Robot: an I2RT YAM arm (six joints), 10 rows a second.
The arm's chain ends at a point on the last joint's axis. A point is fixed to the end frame.
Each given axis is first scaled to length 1.
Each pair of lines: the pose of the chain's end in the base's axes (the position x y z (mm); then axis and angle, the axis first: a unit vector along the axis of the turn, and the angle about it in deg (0 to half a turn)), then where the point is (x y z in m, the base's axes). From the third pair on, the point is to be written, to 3 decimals.
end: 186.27 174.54 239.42 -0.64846 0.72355 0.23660 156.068
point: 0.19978 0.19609 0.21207
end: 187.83 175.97 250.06 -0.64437 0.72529 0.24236 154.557
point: 0.20185 0.19806 0.22340
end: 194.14 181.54 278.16 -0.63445 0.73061 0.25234 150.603
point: 0.210 0.205 0.253
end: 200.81 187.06 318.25 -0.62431 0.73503 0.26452 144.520
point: 0.219 0.212 0.296
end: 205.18 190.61 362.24 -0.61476 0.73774 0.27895 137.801
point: 0.225 0.216 0.344
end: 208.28 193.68 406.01 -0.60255 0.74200 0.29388 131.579
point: 0.230 0.220 0.391
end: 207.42 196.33 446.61 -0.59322 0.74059 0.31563 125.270
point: 0.231 0.223 0.436
